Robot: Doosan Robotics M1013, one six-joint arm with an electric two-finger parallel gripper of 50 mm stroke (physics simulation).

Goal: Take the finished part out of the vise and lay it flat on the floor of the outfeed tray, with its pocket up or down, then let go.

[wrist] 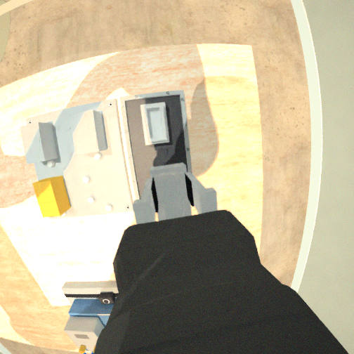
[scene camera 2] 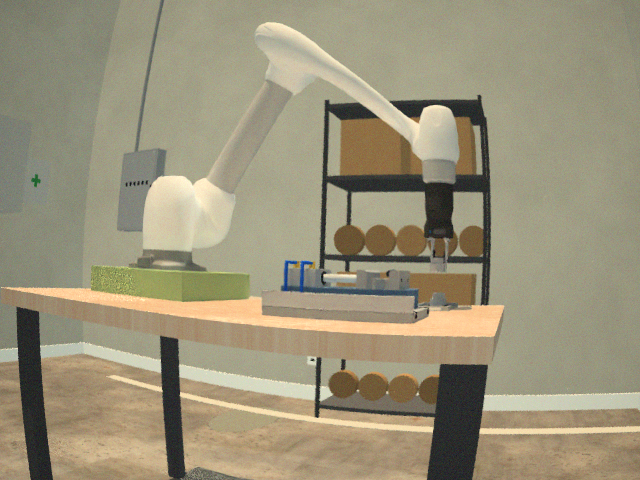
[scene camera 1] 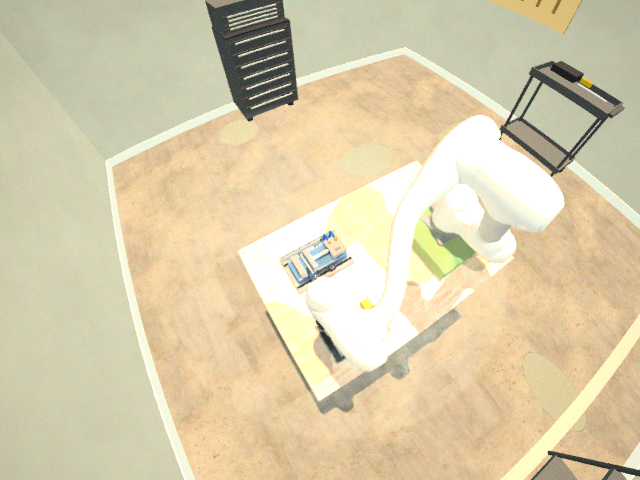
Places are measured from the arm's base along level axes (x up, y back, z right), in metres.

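Pixels of known places: gripper, fingertip midpoint: (scene camera 2: 439, 263); arm's base, link origin: (scene camera 2: 166, 269) (scene camera 1: 443, 225).
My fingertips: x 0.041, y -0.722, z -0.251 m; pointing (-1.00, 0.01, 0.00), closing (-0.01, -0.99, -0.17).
For each thing: its top centre in the pictures, then the offset to it from my fingertips. "spot": a spot on its surface instead.
- finished part, top centre: (scene camera 2: 438, 258) dx +0.014, dy -0.002, dz +0.012 m
- outfeed tray, surface spot: (scene camera 1: 330, 343) spot: dx -0.112, dy -0.013, dz -0.032 m
- vise, top centre: (scene camera 2: 351, 268) (scene camera 1: 316, 253) dx -0.018, dy +0.077, dz +0.347 m
- yellow block, top centre: (scene camera 1: 368, 305) dx -0.074, dy +0.197, dz +0.048 m
My gripper (scene camera 2: 438, 253) (wrist: 170, 185) points down and is shut on the finished part (scene camera 2: 438, 267) (wrist: 171, 187), a grey block. It holds the part well above table height. In the wrist view the part covers the near end of the outfeed tray (wrist: 186, 131) (scene camera 1: 330, 343), a dark-floored tray with a light rim. Whether the held part's pocket shows is unclear. Another grey part (wrist: 156, 123) lies in the tray's far half, pocket up. The vise (scene camera 1: 315, 258) (scene camera 2: 315, 279) (wrist: 86, 326) stands apart from the gripper, partly hidden in the wrist view. The arm hides the gripper in scene camera 1.
Left of the tray in the wrist view is a light plate (wrist: 112, 175) with pegs, two grey blocks (wrist: 91, 132) (wrist: 47, 141) and a yellow block (wrist: 52, 196) (scene camera 1: 366, 303). The arm's base stands on a green block (scene camera 1: 436, 258) (scene camera 2: 180, 285). A shelf rack (scene camera 2: 325, 206) stands behind the table.
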